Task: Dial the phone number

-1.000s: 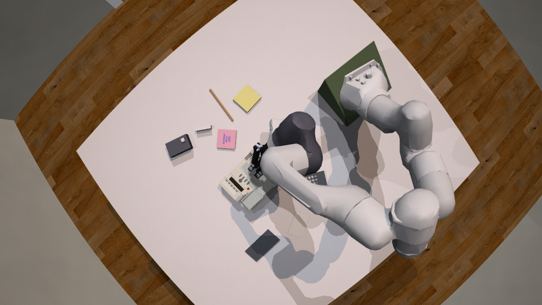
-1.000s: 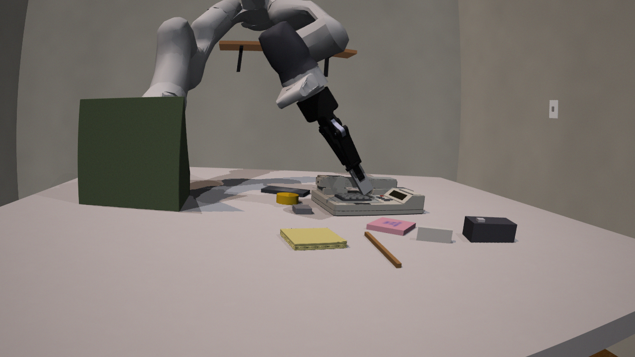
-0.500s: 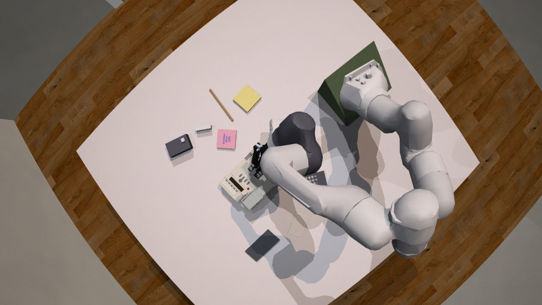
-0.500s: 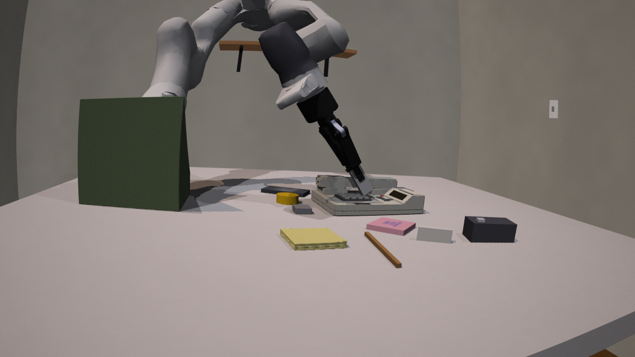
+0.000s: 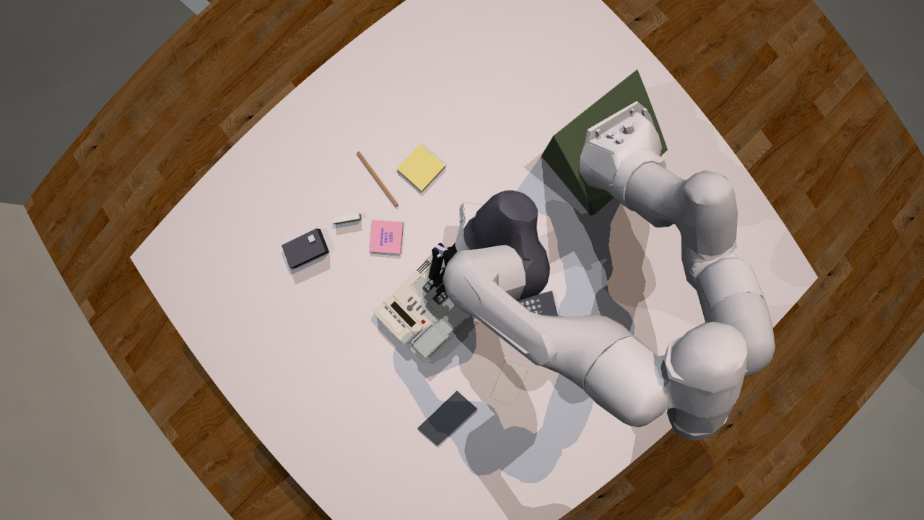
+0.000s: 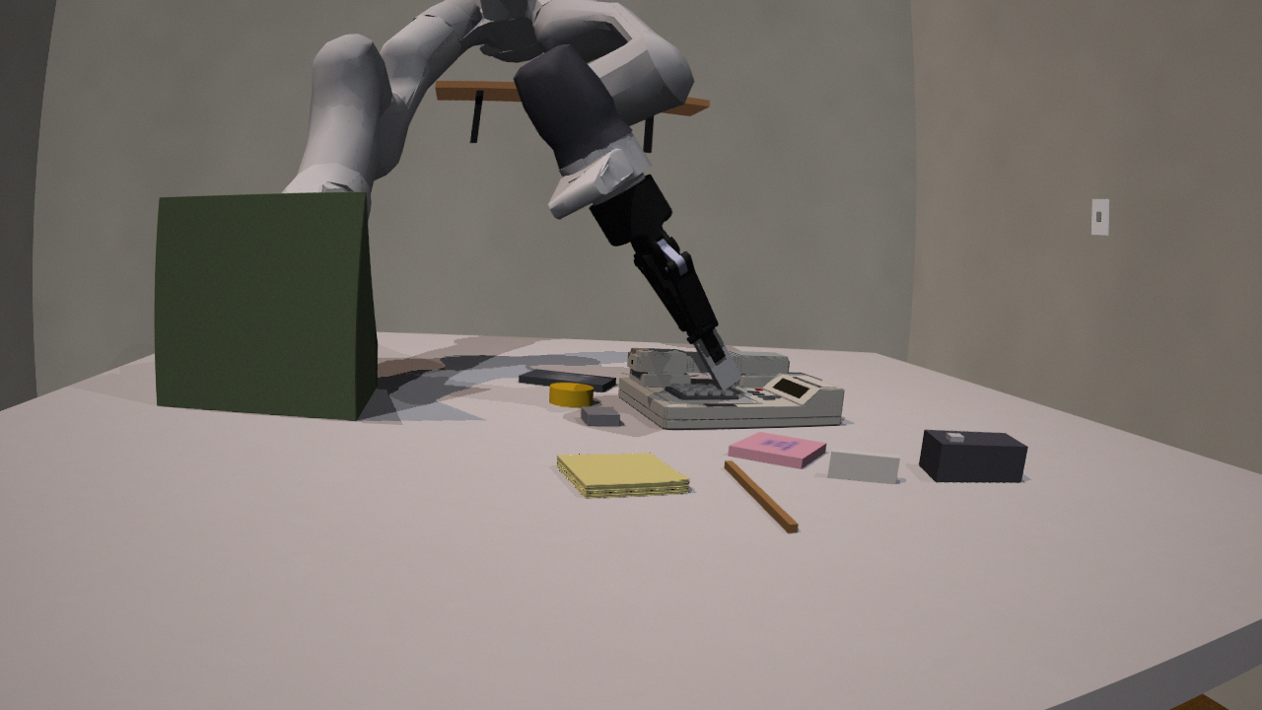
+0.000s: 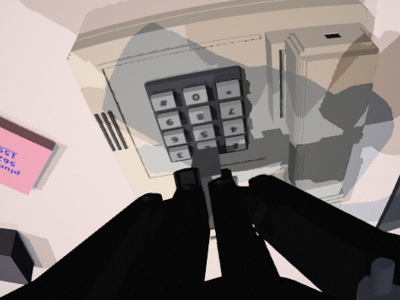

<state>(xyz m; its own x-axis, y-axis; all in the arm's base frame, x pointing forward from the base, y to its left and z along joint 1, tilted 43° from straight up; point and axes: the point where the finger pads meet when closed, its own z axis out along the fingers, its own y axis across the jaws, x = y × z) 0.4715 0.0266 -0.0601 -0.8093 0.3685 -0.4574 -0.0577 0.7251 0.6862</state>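
Now: hand 20 mm short of the handset, 70 mm to the right of it and 20 mm above it. From my hand the other things lie so: pink note 10 mm ahead, 170 mm to the right, 60 mm below; then grey block 130 mm behind, 40 mm to the right, 60 mm below; then white block 50 mm ahead, 260 mm to the right, 50 mm below.
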